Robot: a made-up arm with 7 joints.
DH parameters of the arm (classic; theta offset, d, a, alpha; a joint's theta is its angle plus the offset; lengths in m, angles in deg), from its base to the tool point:
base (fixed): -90 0.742 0.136 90
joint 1: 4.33 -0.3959 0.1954 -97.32
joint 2: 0 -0.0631 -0.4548 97.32
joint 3: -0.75 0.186 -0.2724 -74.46
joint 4: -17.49 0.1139 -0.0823 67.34
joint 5: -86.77 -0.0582 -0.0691 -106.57
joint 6: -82.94 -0.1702 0.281 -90
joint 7: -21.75 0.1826 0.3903 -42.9
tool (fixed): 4.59 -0.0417 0 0
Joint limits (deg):
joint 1: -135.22..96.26
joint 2: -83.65..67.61
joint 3: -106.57..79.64
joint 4: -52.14..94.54
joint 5: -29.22..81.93
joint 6: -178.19..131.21
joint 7: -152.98..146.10
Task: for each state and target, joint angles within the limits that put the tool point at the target. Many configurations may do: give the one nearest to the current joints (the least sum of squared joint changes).
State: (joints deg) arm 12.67 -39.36 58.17 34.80 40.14 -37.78 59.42
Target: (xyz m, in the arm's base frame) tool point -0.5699 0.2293 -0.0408
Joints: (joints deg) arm 25.27 4.71 62.63 32.05 43.14 -50.35 61.05
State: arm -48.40 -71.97 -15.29 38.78 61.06 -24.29 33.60
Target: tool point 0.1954 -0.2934 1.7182
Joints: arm -82.16 -42.38 -29.33 34.34 54.19 -38.79 26.69
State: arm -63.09 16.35 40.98 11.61 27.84 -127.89 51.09
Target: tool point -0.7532 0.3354 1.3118
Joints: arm -55.78 60.85 47.83 0.21 18.69 -133.00 40.95
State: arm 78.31 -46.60 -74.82 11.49 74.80 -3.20 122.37
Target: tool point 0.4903 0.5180 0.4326
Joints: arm 57.98 -39.50 -106.57 2.24 70.31 -4.31 145.42
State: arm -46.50 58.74 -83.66 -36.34 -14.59 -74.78 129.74
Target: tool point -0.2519 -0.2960 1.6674
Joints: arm -21.56 48.48 -45.71 -20.16 7.96 -69.35 117.50
